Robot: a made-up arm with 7 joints. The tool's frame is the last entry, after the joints.
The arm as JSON. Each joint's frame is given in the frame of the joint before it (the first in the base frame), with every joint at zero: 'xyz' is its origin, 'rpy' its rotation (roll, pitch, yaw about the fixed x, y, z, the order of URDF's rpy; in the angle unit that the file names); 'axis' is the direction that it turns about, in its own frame. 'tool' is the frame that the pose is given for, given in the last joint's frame.
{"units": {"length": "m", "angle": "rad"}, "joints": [
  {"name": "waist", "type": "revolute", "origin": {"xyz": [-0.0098, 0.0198, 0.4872], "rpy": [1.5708, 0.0, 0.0]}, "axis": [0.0, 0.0, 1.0]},
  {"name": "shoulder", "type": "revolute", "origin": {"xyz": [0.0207, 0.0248, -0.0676], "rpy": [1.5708, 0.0, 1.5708]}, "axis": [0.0, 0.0, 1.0]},
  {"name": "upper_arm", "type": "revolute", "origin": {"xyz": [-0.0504, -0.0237, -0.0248], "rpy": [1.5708, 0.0, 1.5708]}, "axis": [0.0, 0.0, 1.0]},
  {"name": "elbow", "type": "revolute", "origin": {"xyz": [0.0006, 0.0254, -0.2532], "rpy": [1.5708, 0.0, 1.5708]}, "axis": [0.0, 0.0, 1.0]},
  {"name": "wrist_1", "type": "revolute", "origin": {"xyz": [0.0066, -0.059, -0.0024], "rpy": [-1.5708, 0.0, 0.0]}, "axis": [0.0, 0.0, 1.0]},
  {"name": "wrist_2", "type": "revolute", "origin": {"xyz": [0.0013, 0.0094, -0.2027], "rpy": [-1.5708, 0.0, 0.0]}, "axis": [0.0, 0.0, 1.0]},
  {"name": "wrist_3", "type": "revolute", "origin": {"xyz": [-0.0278, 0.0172, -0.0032], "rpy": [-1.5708, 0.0, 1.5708]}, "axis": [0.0, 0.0, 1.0]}
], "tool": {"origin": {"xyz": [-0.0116, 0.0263, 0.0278], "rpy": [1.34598, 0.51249, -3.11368]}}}
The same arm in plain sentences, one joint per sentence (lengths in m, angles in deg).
The arm has seven revolute joints in a row. What follows holds with every joint at zero, and every direction is one of the base frame's. The first joint is mounted 0.0098 m along -x and 0.0198 m along +y and 0.4872 m along +z from the base frame's origin and turns about -y. The second joint is mounted 0.0207 m along +x and 0.0676 m along +y and 0.0248 m along +z from the first joint and turns about +x. The third joint is mounted 0.0248 m along -x and 0.0237 m along +y and 0.0504 m along -z from the second joint and turns about +z. The fourth joint is mounted 0.0254 m along +x and 0.0006 m along -y and 0.2532 m along -z from the third joint and turns about -y. The fifth joint is mounted 0.0066 m along +x and 0.0024 m along +y and 0.059 m along -z from the fourth joint and turns about +z. The sixth joint is mounted 0.0013 m along +x and 0.0094 m along +y and 0.2027 m along -z from the fifth joint and turns about +y. The seventh joint is mounted 0.0278 m along -x and 0.0032 m along -y and 0.0172 m along -z from the sixth joint and turns about -x. The tool frame, which is the frame that the pose is given for, is mounted 0.0278 m along -x and 0.0263 m along -y and 0.0116 m along +z from the seventh joint; its axes are the base frame's turned by roll 73.86, pitch -60.6 and yaw 2.84 deg (as in URDF: about the fixed x, then y, then z).
